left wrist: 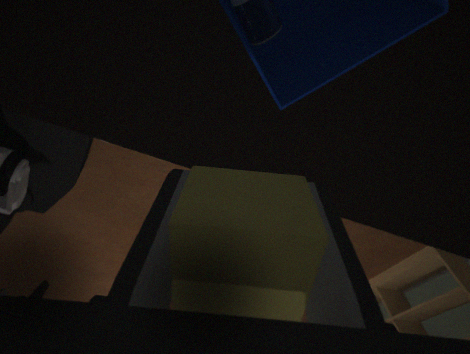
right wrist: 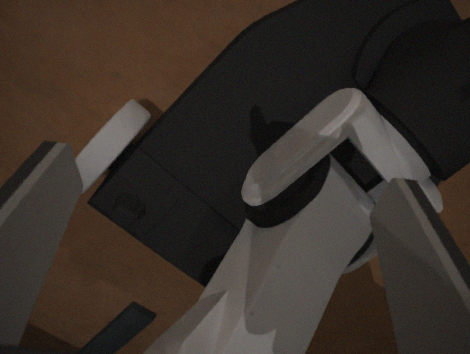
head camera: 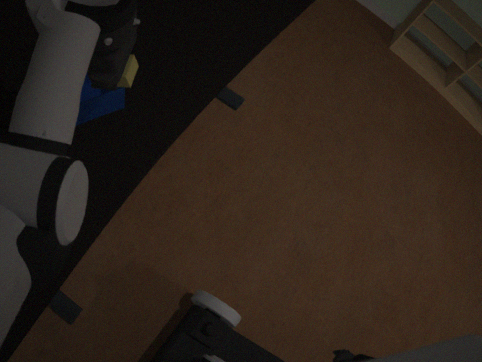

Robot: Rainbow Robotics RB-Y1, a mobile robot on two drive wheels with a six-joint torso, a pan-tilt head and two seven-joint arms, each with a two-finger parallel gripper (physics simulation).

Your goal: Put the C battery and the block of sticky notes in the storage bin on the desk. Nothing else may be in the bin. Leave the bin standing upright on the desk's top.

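Frame: origin at the robot's base, x right, y down, z ahead, level; metres.
Seen in the pictures: left gripper, fingertip midpoint: point(left wrist: 246, 192) point(head camera: 116, 75); right gripper, fingertip midpoint: point(left wrist: 25, 286) point(right wrist: 231, 181); robot's base, origin of the base link: point(right wrist: 211, 203) point(head camera: 173, 358).
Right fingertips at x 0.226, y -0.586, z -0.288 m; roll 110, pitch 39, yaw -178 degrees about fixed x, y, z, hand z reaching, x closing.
Note:
Pixels of each thing's top centre, then the offset from my right fingertips to it. Level surfaces: height alone.
- blue storage bin, middle of its top: point(head camera: 83, 81) dx +0.114, dy -0.210, dz +0.892 m
- black desk, its level: dy -0.135 m
- C battery, middle of its top: point(left wrist: 256, 8) dx +0.125, dy -0.164, dz +0.847 m
- brown floor, its level: dy +0.585 m
A yellow block of sticky notes point(head camera: 130, 72) point(left wrist: 245, 225) is held between the fingers of my left gripper point(left wrist: 246, 192), which is shut on it. In the head view the block shows beside the dark gripper body, above the blue storage bin point(head camera: 106, 106) point(left wrist: 345, 57), which stands on the black desk point(head camera: 172, 60) point(left wrist: 125, 80). In the left wrist view the bin is at the top right, beyond the fingertips. A dark cylinder, likely the C battery point(left wrist: 260, 25), shows in the bin near its left wall. My right gripper point(right wrist: 231, 181) is open and empty, away from the desk.
The brown floor point(head camera: 310, 190) lies beside the desk. Dark desk feet point(head camera: 231, 98) point(head camera: 66, 306) stick out under its edge. A wooden shelf unit point(head camera: 425, 64) point(left wrist: 410, 270) stands at the upper right in the head view. My dark wheeled base point(right wrist: 200, 150) lies below the right gripper.

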